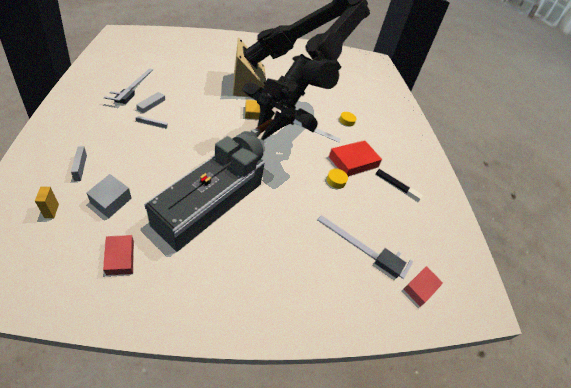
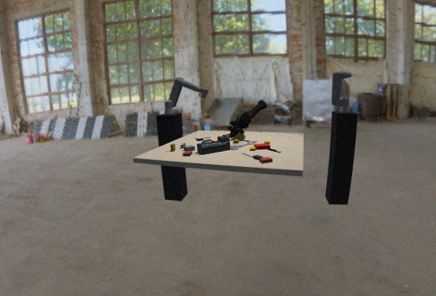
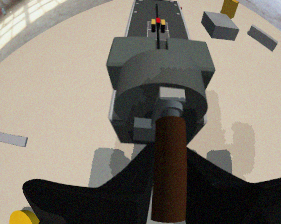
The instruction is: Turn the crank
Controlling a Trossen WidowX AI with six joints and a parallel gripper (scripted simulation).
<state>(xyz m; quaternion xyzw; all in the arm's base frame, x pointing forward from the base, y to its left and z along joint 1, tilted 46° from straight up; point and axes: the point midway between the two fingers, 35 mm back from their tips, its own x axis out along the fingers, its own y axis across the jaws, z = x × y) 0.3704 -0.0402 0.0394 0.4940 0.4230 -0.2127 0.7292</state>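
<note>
Right now the crank is 10 mm above my gripper tip. Round my gripper tip: brown handle (10 mm behind, 10 mm to the left, 20 mm above); then grey bar (150 mm behind, 200 mm to the left, 90 mm below); then red pointer (120 mm ahead, 130 mm to the right, 10 mm below).
</note>
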